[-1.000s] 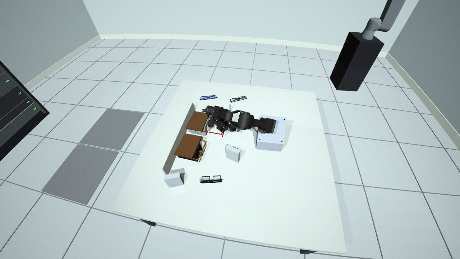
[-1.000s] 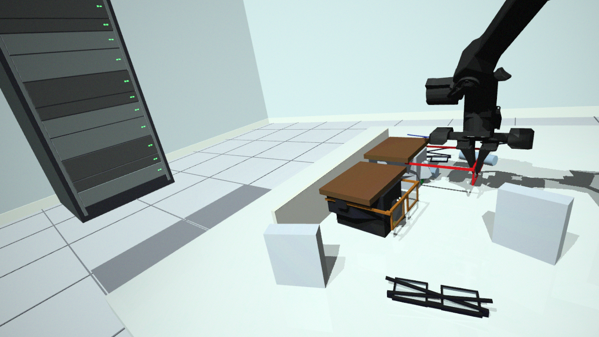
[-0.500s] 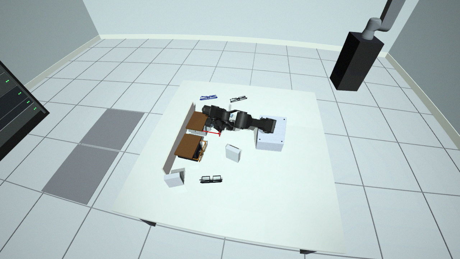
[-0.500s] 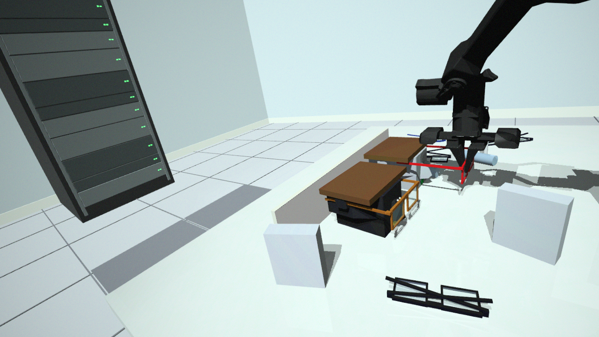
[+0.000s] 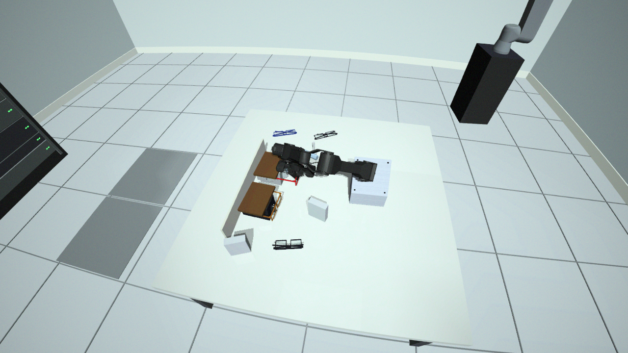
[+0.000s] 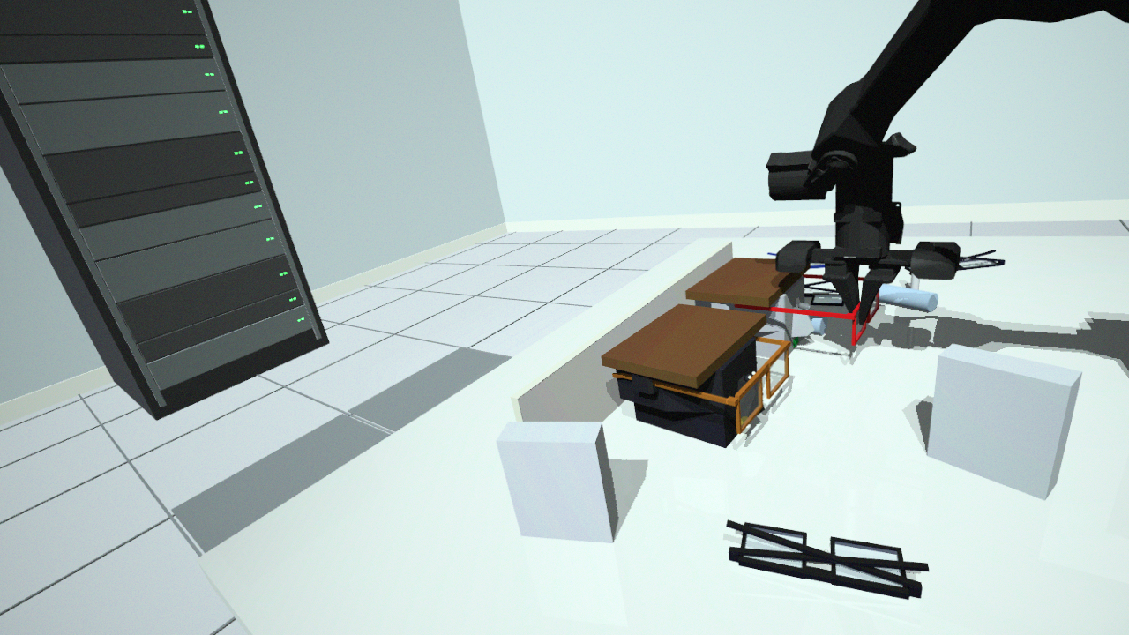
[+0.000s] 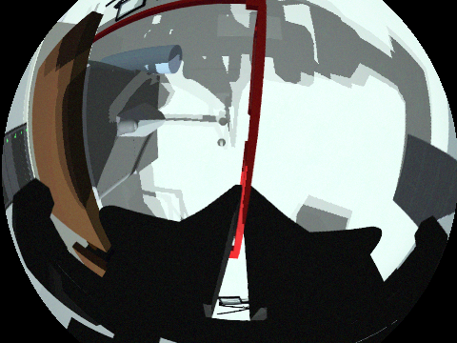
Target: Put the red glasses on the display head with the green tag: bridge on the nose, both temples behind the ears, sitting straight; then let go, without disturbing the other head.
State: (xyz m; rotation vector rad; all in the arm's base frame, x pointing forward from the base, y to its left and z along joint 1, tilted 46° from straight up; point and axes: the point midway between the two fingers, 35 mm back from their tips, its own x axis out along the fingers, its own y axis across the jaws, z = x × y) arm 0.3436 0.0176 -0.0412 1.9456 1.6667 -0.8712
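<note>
My gripper tip is now 12 cm short of the light grey head, 6 cm to the left of it and 1 cm above it. From my gripper tip the other things lie so: black head: 15 cm ahead, 16 cm to the left, 1 cm below; then grey post: 7 cm behind, 27 cm to the right, 4 cm below; then low wall: 26 cm ahead, 3 cm to the left, 1 cm below.
</note>
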